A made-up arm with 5 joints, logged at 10 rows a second.
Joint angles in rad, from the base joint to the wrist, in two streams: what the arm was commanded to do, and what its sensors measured. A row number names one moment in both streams.
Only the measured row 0 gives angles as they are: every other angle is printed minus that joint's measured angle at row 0.
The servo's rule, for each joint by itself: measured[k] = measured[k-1] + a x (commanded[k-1-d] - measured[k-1]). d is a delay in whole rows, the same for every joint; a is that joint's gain. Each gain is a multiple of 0.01, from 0.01 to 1. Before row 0 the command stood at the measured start. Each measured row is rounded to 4 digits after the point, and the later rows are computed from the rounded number. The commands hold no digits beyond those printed.
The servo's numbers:
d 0
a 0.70 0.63 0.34 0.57 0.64
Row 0, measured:
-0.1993, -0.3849, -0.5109, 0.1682, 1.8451
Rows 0 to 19, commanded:
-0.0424, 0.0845, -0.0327, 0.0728, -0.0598
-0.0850, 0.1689, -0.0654, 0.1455, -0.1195
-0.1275, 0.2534, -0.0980, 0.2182, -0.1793
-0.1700, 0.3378, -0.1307, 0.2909, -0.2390
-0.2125, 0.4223, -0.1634, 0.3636, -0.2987
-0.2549, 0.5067, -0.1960, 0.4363, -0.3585
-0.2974, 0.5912, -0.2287, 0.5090, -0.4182
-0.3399, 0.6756, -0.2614, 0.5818, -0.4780
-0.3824, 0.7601, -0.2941, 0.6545, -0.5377
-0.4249, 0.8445, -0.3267, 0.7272, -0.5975
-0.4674, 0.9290, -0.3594, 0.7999, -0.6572
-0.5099, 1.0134, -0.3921, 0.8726, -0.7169
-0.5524, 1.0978, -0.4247, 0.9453, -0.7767
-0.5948, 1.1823, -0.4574, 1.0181, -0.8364
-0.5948, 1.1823, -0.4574, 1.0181, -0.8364
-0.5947, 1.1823, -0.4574, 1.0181, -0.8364
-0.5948, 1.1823, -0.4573, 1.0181, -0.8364
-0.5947, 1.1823, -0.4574, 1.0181, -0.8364
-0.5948, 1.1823, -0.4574, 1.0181, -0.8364
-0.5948, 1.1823, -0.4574, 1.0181, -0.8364
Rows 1 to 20, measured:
-0.0297, 0.0532, -0.0111, 0.0415, -0.0383
-0.0684, 0.1261, -0.0296, 0.1008, -0.0903
-0.1098, 0.2063, -0.0529, 0.1677, -0.1473
-0.1519, 0.2891, -0.0794, 0.2379, -0.2060
-0.1943, 0.3730, -0.1080, 0.3095, -0.2653
-0.2367, 0.4572, -0.1379, 0.3818, -0.3249
-0.2792, 0.5416, -0.1688, 0.4543, -0.3846
-0.3217, 0.6260, -0.2003, 0.5270, -0.4444
-0.3642, 0.7105, -0.2322, 0.5997, -0.5041
-0.4067, 0.7949, -0.2643, 0.6724, -0.5639
-0.4492, 0.8794, -0.2966, 0.7451, -0.6236
-0.4917, 0.9638, -0.3291, 0.8178, -0.6833
-0.5342, 1.0482, -0.3616, 0.8905, -0.7431
-0.5766, 1.1327, -0.3942, 0.9632, -0.8028
-0.5893, 1.1639, -0.4157, 0.9945, -0.8243
-0.5931, 1.1755, -0.4299, 1.0080, -0.8320
-0.5943, 1.1798, -0.4392, 1.0138, -0.8348
-0.5946, 1.1814, -0.4454, 1.0163, -0.8358
-0.5947, 1.1820, -0.4495, 1.0173, -0.8362
-0.5948, 1.1822, -0.4522, 1.0178, -0.8363

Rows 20 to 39, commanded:
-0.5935, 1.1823, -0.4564, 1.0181, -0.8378
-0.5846, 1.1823, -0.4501, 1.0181, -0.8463
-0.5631, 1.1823, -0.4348, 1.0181, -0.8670
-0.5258, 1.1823, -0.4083, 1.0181, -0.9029
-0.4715, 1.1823, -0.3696, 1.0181, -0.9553
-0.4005, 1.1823, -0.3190, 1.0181, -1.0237
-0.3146, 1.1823, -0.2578, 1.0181, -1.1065
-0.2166, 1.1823, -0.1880, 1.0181, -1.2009
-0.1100, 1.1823, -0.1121, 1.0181, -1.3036
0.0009, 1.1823, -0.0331, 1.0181, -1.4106
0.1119, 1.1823, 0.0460, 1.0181, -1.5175
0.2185, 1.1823, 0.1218, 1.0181, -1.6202
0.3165, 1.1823, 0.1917, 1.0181, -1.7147
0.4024, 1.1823, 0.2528, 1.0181, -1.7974
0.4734, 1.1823, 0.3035, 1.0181, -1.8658
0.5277, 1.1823, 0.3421, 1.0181, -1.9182
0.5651, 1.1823, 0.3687, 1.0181, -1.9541
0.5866, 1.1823, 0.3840, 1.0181, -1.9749
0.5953, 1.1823, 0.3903, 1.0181, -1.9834
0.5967, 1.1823, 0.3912, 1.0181, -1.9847
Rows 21 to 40, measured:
-0.5939, 1.1823, -0.4536, 1.0180, -0.8373
-0.5874, 1.1823, -0.4524, 1.0181, -0.8431
-0.5704, 1.1823, -0.4464, 1.0181, -0.8584
-0.5392, 1.1823, -0.4334, 1.0181, -0.8869
-0.4918, 1.1823, -0.4117, 1.0181, -0.9307
-0.4279, 1.1823, -0.3802, 1.0181, -0.9902
-0.3486, 1.1823, -0.3386, 1.0181, -1.0646
-0.2562, 1.1823, -0.2874, 1.0181, -1.1518
-0.1539, 1.1823, -0.2278, 1.0181, -1.2490
-0.0455, 1.1823, -0.1616, 1.0181, -1.3524
0.0647, 1.1823, -0.0910, 1.0181, -1.4581
0.1724, 1.1823, -0.0186, 1.0181, -1.5618
0.2733, 1.1823, 0.0529, 1.0181, -1.6597
0.3637, 1.1823, 0.1209, 1.0181, -1.7478
0.4405, 1.1823, 0.1830, 1.0181, -1.8233
0.5015, 1.1823, 0.2371, 1.0181, -1.8840
0.5460, 1.1823, 0.2818, 1.0181, -1.9289
0.5744, 1.1823, 0.3165, 1.0181, -1.9583
0.5890, 1.1823, 0.3416, 1.0181, -1.9744
0.5944, 1.1823, 0.3585, 1.0181, -1.9810

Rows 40 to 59, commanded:
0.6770, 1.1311, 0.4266, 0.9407, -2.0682
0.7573, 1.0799, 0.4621, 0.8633, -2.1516
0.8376, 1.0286, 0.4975, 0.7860, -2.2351
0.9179, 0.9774, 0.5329, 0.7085, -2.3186
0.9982, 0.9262, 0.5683, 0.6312, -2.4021
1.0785, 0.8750, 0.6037, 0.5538, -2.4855
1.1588, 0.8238, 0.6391, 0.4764, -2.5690
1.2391, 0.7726, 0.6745, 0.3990, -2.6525
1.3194, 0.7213, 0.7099, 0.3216, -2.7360
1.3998, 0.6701, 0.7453, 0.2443, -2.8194
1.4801, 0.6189, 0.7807, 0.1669, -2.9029
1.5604, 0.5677, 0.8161, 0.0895, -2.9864
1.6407, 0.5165, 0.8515, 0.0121, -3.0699
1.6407, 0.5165, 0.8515, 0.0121, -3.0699
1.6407, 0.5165, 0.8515, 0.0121, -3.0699
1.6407, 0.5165, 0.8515, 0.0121, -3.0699
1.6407, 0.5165, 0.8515, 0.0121, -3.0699
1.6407, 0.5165, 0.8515, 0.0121, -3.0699
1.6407, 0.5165, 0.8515, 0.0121, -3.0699
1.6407, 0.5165, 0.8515, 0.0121, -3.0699
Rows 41 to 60, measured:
0.6522, 1.1500, 0.3817, 0.9740, -2.0368
0.7258, 1.1058, 0.4090, 0.9109, -2.1103
0.8041, 1.0572, 0.4391, 0.8397, -2.1902
0.8838, 1.0069, 0.4710, 0.7649, -2.2724
0.9639, 0.9561, 0.5041, 0.6887, -2.3554
1.0441, 0.9050, 0.5380, 0.6118, -2.4387
1.1244, 0.8538, 0.5724, 0.5346, -2.5221
1.2047, 0.8026, 0.6071, 0.4573, -2.6056
1.2850, 0.7514, 0.6421, 0.3800, -2.6891
1.3654, 0.7002, 0.6772, 0.3027, -2.7725
1.4457, 0.6490, 0.7124, 0.2253, -2.8560
1.5260, 0.5978, 0.7477, 0.1479, -2.9395
1.6063, 0.5466, 0.7830, 0.0705, -3.0230
1.6304, 0.5276, 0.8063, 0.0372, -3.0530
1.6376, 0.5206, 0.8217, 0.0229, -3.0638
1.6398, 0.5180, 0.8318, 0.0167, -3.0677
1.6404, 0.5171, 0.8385, 0.0141, -3.0691
1.6406, 0.5167, 0.8429, 0.0130, -3.0696
1.6407, 0.5166, 0.8458, 0.0125, -3.0698
1.6407, 0.5165, 0.8477, 0.0123, -3.0699

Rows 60 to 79, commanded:
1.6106, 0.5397, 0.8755, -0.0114, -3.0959
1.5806, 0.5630, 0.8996, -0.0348, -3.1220
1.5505, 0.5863, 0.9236, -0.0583, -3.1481
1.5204, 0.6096, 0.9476, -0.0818, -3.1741
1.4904, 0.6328, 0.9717, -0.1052, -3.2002
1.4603, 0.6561, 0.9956, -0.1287, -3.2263
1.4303, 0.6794, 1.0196, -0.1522, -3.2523
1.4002, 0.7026, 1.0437, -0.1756, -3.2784
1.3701, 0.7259, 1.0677, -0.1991, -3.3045
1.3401, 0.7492, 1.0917, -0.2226, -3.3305
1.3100, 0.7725, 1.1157, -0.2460, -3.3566
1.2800, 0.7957, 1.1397, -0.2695, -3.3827
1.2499, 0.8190, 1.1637, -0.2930, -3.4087
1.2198, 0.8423, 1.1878, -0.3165, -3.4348
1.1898, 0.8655, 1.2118, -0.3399, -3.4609
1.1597, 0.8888, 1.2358, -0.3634, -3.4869
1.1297, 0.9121, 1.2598, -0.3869, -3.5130
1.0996, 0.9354, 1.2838, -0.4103, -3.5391
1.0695, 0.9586, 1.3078, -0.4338, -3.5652
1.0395, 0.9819, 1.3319, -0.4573, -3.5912
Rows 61 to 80, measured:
1.6196, 0.5311, 0.8572, -0.0012, -3.0865
1.5923, 0.5512, 0.8716, -0.0204, -3.1092
1.5630, 0.5733, 0.8893, -0.0420, -3.1341
1.5332, 0.5962, 0.9091, -0.0647, -3.1597
1.5032, 0.6193, 0.9304, -0.0878, -3.1856
1.4732, 0.6425, 0.9526, -0.1111, -3.2116
1.4432, 0.6657, 0.9754, -0.1345, -3.2376
1.4131, 0.6889, 0.9986, -0.1579, -3.2637
1.3830, 0.7122, 1.0221, -0.1814, -3.2898
1.3530, 0.7355, 1.0458, -0.2049, -3.3158
1.3229, 0.7588, 1.0696, -0.2283, -3.3419
1.2929, 0.7820, 1.0934, -0.2518, -3.3680
1.2628, 0.8053, 1.1173, -0.2753, -3.3940
1.2327, 0.8286, 1.1413, -0.2988, -3.4201
1.2027, 0.8518, 1.1653, -0.3222, -3.4462
1.1726, 0.8751, 1.1893, -0.3457, -3.4722
1.1426, 0.8984, 1.2133, -0.3692, -3.4983
1.1125, 0.9217, 1.2373, -0.3926, -3.5244
1.0824, 0.9449, 1.2613, -0.4161, -3.5505
1.0524, 0.9682, 1.2853, -0.4396, -3.5765

